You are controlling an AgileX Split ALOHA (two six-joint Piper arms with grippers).
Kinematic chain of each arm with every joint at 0, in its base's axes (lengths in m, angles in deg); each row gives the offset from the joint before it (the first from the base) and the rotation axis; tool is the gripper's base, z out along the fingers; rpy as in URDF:
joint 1: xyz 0 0 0.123 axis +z
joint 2: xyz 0 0 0 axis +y
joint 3: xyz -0.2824 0 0.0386 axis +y
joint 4: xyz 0.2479 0 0.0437 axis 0.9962 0 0.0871
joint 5: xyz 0 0 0 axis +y
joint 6: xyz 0.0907 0 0.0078 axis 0.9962 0 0.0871
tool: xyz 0 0 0 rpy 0 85 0
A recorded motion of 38 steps. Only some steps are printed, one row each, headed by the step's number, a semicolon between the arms.
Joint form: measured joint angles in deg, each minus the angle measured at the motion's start. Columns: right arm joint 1, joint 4, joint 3, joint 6, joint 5, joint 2; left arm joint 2, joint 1, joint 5, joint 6, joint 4, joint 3.
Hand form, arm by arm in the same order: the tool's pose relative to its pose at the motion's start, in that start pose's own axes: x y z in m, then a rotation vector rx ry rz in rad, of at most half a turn. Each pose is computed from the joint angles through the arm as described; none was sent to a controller.
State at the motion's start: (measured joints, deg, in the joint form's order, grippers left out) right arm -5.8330 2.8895 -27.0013 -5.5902 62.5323 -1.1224; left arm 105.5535 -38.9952 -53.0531 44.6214 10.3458 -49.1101
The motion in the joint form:
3: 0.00 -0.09 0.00 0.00 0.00 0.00; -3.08 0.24 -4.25 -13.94 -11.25 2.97
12: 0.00 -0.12 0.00 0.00 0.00 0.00; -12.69 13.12 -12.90 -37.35 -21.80 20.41
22: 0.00 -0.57 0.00 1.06 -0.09 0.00; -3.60 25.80 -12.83 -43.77 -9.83 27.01
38: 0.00 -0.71 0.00 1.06 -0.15 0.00; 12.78 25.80 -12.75 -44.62 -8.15 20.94
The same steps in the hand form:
3: 0.0000 -0.0001 0.0000 0.0014 0.0001 -0.0007; 0.0019 0.0195 -0.0153 -0.1781 0.0414 -0.3544
12: 0.0000 -0.0002 0.0000 0.0018 0.0002 -0.0010; 0.0574 0.0555 -0.1112 -0.5521 0.1724 -0.8073
22: -0.0001 -0.0008 0.0000 0.0089 -0.0008 0.0139; 0.1243 0.0229 -0.1492 -0.4666 0.4252 -0.8857
38: -0.0001 -0.0010 0.0000 0.0112 -0.0016 0.0128; 0.1747 -0.0214 -0.1293 -0.3618 0.5754 -0.9433

